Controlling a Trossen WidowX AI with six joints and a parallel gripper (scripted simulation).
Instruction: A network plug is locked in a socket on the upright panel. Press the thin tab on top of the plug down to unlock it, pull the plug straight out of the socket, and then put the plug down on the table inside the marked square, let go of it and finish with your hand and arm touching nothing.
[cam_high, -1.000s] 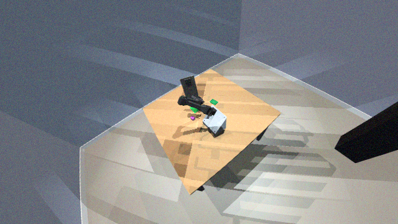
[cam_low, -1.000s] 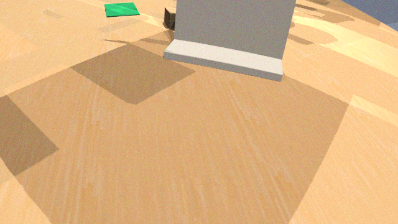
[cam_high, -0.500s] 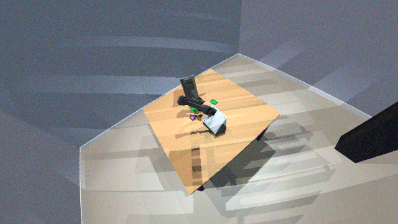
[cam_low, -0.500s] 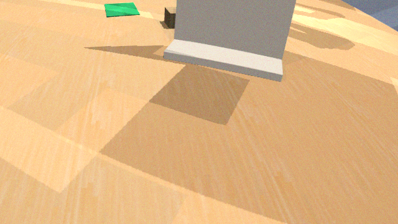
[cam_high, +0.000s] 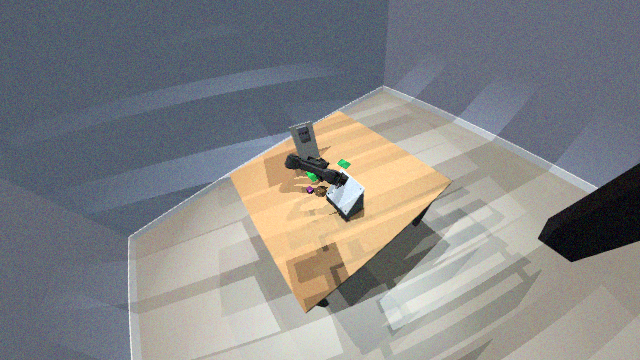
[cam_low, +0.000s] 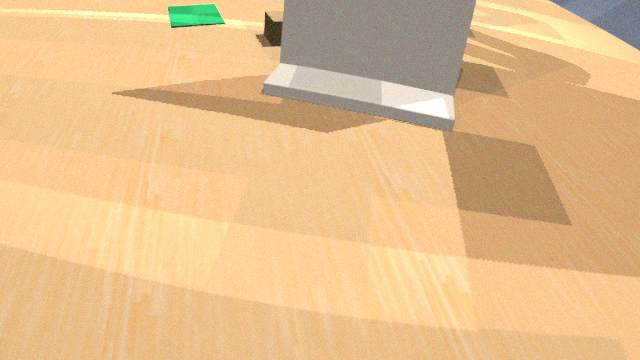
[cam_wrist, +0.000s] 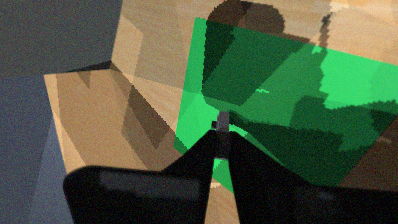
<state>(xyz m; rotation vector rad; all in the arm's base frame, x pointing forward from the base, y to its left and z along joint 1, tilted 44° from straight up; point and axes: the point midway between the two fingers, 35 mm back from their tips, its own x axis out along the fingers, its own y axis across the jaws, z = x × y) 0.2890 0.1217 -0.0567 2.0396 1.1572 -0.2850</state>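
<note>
My gripper tip is right at the network plug. From my gripper tip the other things lie so: grey upright panel (160 mm ahead, 60 mm to the right, 150 mm above); green marked square (20 mm below).
</note>
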